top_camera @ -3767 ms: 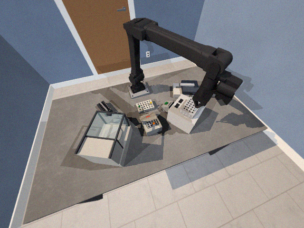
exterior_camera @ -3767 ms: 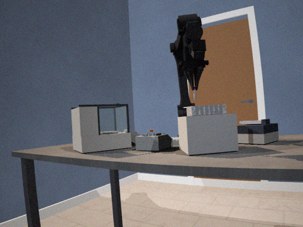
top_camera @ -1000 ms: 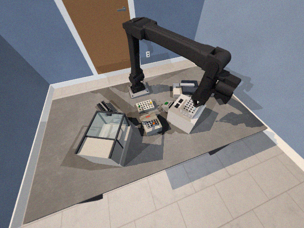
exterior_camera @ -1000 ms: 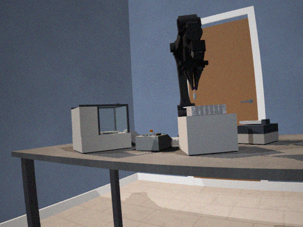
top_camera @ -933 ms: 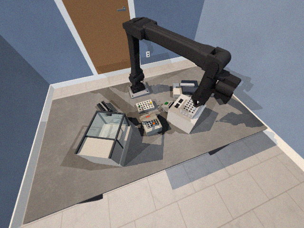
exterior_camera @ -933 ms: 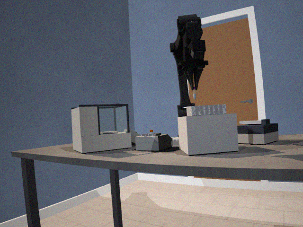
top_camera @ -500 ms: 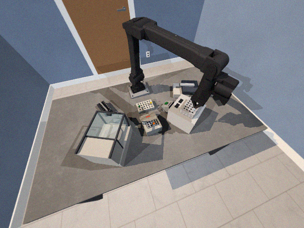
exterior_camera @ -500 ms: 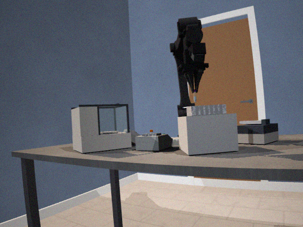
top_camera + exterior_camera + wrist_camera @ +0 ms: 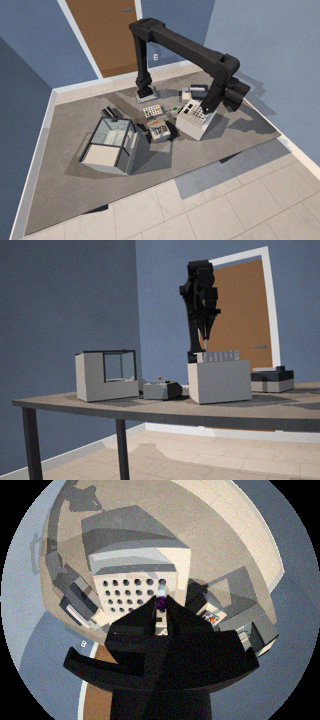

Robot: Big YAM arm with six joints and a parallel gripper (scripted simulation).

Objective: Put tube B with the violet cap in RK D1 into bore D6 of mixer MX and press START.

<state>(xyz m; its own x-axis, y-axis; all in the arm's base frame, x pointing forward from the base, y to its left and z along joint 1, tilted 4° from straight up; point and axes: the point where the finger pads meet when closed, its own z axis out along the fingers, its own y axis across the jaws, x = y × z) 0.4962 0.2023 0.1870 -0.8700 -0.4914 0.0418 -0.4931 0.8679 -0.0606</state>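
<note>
Right now the tube B is 20 mm below my hand. From my hand the other things lie so: green start key: 200 mm behind, 60 mm to the right, 150 mm below; then shaking block: 40 mm behind, 20 mm to the left, 70 mm below; then dry block DB: 110 mm behind, 230 mm to the right, 190 mm below.
</note>
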